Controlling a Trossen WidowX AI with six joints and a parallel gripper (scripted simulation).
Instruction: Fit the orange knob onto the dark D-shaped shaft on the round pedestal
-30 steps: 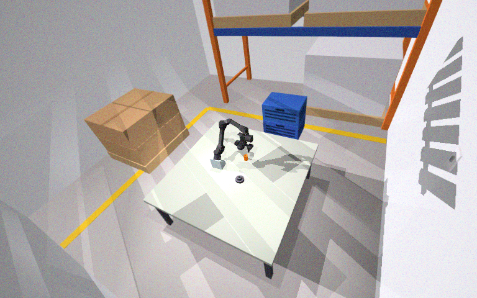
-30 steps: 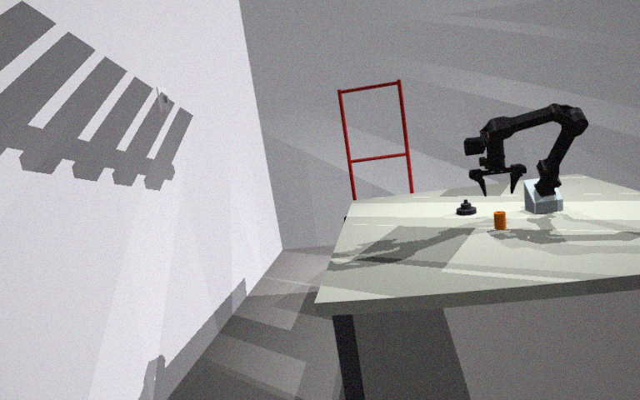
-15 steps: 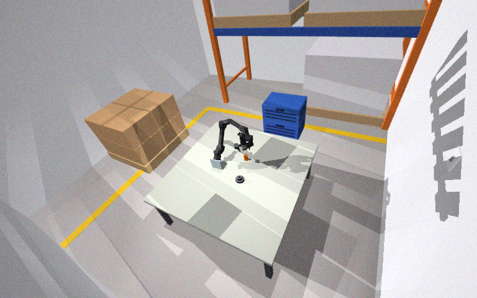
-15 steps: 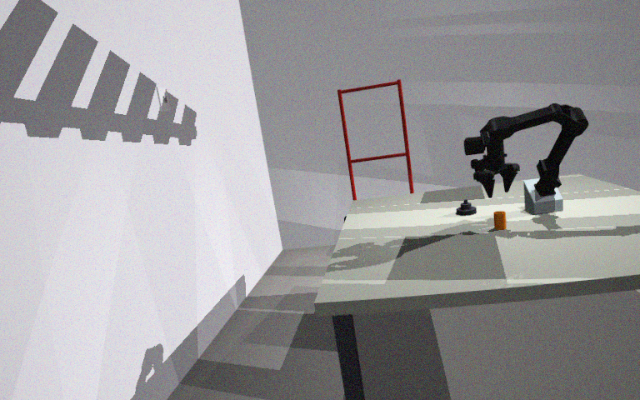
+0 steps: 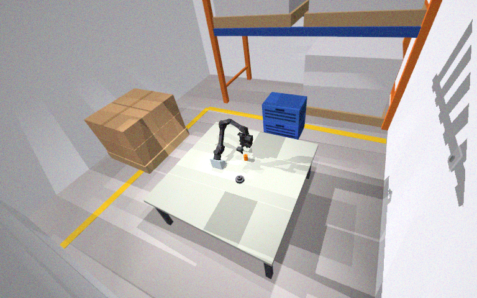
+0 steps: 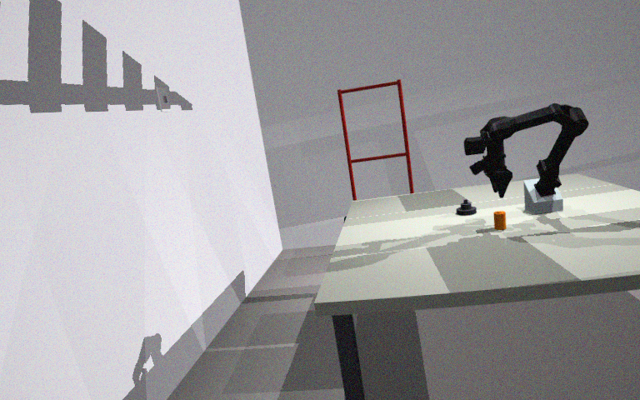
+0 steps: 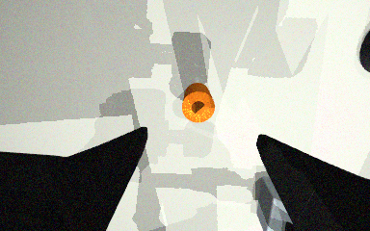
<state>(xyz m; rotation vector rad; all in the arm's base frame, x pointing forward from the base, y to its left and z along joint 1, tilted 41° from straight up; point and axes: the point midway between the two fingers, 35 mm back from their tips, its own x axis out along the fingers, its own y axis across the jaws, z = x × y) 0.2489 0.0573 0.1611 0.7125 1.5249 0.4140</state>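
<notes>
My gripper tip is 9 cm above the orange knob. Also, from my gripper tip: round pedestal 4 cm ahead, 27 cm to the right, 9 cm below.
</notes>
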